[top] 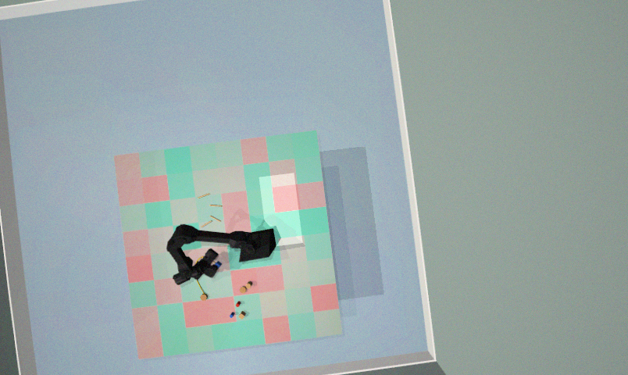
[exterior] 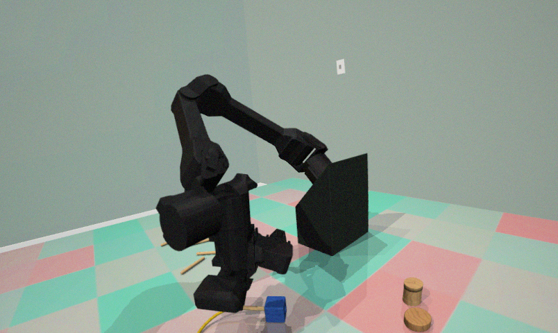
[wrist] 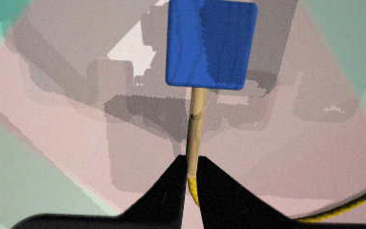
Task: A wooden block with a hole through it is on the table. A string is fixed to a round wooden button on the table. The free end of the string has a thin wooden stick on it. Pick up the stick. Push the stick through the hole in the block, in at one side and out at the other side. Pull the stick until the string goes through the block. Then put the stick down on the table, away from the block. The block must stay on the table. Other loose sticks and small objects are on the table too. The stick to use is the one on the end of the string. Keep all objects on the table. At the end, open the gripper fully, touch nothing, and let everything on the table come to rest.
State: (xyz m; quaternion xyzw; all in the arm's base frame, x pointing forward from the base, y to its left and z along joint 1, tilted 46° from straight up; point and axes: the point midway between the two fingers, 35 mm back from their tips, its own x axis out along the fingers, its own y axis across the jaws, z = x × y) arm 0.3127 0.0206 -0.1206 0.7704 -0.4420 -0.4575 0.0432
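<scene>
My gripper tip is 50 mm past the blue block and 40 mm to the right of it. From my gripper tip the other things lie so: round wooden button: 50 mm ahead, 240 mm to the left, 10 mm below; thin wooden stick: 10 mm behind, 10 mm to the left; red cube: 160 mm ahead, 30 mm to the left.
</scene>
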